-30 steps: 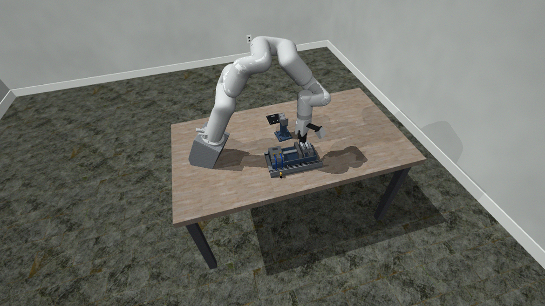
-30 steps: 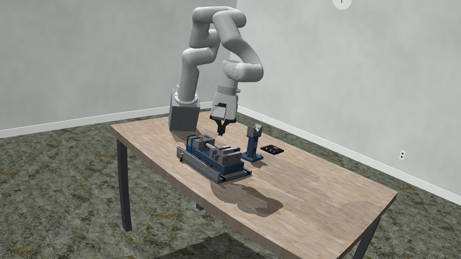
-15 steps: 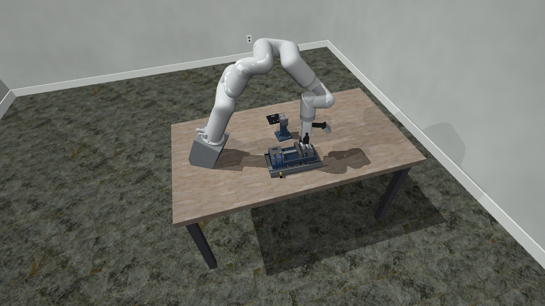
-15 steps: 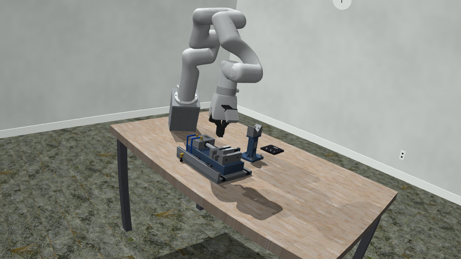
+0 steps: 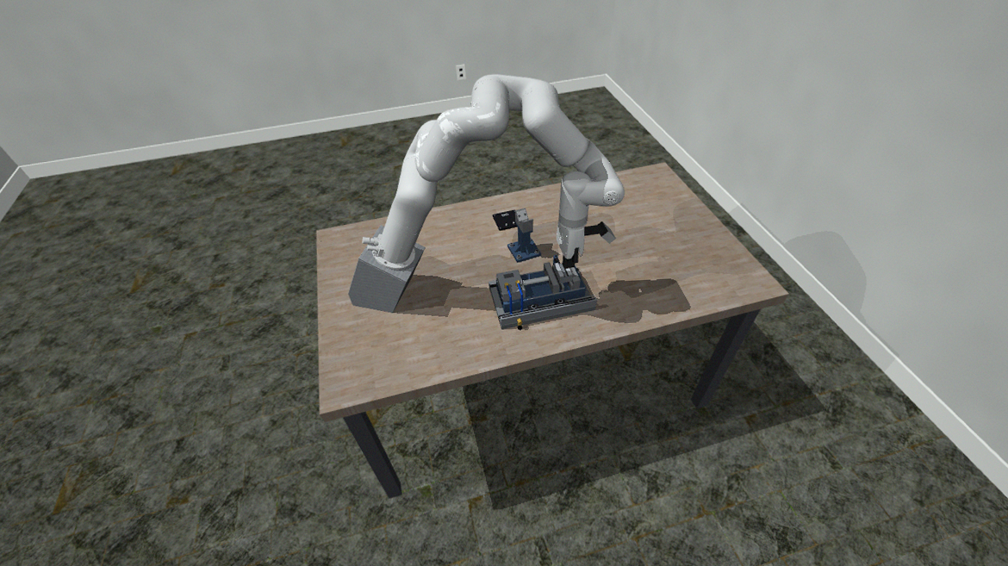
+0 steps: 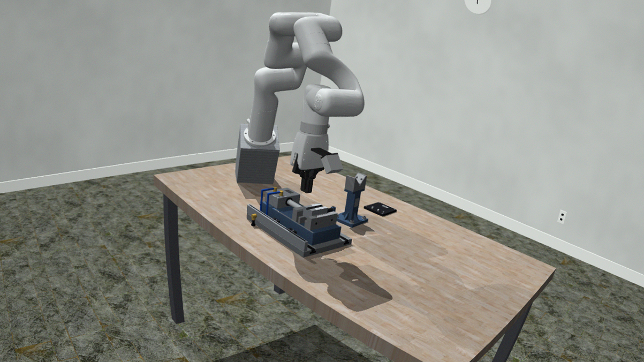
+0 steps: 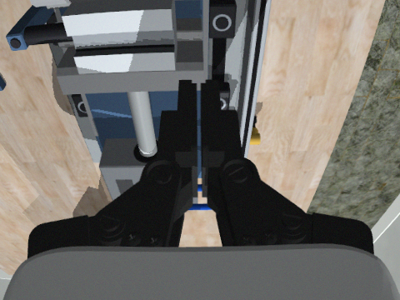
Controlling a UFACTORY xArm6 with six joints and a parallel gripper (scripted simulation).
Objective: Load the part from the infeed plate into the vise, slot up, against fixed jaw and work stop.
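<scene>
The grey block lies 40 mm to the left of my hand and 80 mm below it. Also, from my hand: dark work stop rod (10 mm ahead, 90 mm to the left, 90 mm below); fixed jaw (30 mm ahead, 40 mm to the left, 110 mm below); moving jaw (30 mm behind, 50 mm to the left, 110 mm below).
</scene>
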